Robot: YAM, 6 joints.
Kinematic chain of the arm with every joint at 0, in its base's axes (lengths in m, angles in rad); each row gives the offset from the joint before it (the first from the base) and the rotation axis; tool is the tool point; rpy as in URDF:
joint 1: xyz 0 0 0.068 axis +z
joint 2: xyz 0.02 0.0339 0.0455 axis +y
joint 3: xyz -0.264 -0.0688 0 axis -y
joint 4: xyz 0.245 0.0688 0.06 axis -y
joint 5: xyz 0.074 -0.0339 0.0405 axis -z
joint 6: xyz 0.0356 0 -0.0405 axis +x
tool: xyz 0 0 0 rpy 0 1.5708 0
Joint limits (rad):
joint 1: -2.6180..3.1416
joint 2: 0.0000..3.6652
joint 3: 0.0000..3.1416
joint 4: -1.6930..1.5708
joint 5: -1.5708..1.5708
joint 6: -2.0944..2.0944
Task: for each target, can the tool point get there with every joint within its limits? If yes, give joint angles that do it. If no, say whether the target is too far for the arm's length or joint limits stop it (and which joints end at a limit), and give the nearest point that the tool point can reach.
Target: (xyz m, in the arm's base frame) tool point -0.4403 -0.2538 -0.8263
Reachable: no: too far | nearest point -0.3112 -0.1796 -0.3630 | short by 0.487 m
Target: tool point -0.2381 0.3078 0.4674
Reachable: yes | joints 2.2941 2.1417 2.8170 -1.4343 0.7879 -1.6879
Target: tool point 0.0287 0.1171 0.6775
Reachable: yes | joints -1.7387 0.9657 2.0888 0.8458 -0.2475 1.3369
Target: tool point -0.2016 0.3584 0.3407
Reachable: yes | joints 2.0187 1.9221 1.9239 -0.9802 -0.8376 -0.2426
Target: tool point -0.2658 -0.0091 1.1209
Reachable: no: too far | nearest point -0.1683 -0.0007 0.7215 | short by 0.411 m
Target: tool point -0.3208 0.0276 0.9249
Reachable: no: too far | nearest point -0.2374 0.0204 0.7000 | short by 0.240 m
